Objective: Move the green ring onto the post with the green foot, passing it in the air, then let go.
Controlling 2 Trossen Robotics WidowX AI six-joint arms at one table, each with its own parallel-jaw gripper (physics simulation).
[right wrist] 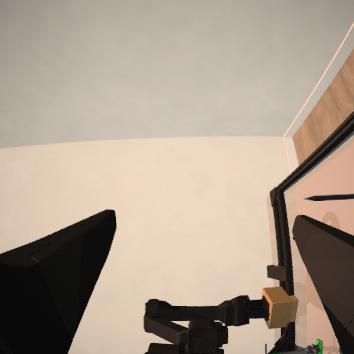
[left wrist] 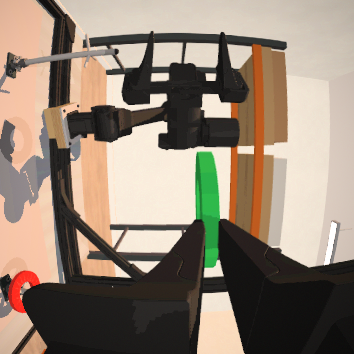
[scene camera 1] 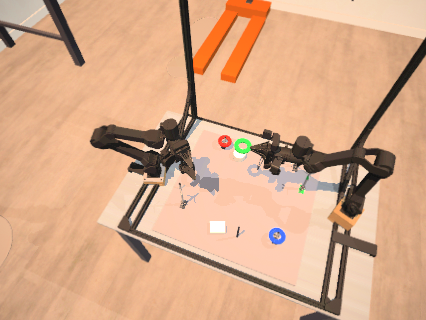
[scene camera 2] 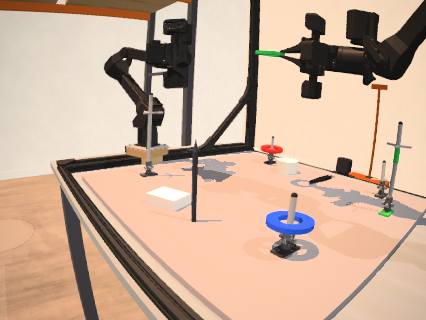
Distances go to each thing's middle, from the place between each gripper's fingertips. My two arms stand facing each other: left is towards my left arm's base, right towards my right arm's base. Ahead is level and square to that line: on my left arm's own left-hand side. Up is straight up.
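Labels:
Green ring [left wrist: 206,185]: my right hand is 170 mm past it and 160 mm to the right of it. Counted from my right hand, the white block [scene camera 2: 164,197] is 80 mm ahead, 110 mm to the left and 310 mm below; the blue ring [scene camera 2: 273,220] is 60 mm ahead, 370 mm to the left and 270 mm below.
My left hand is 30 mm to the left of the green ring. Counted from my left hand, the white block is 250 mm ahead, 70 mm to the right and 300 mm below, and the blue ring is 230 mm ahead, 190 mm to the left and 270 mm below.

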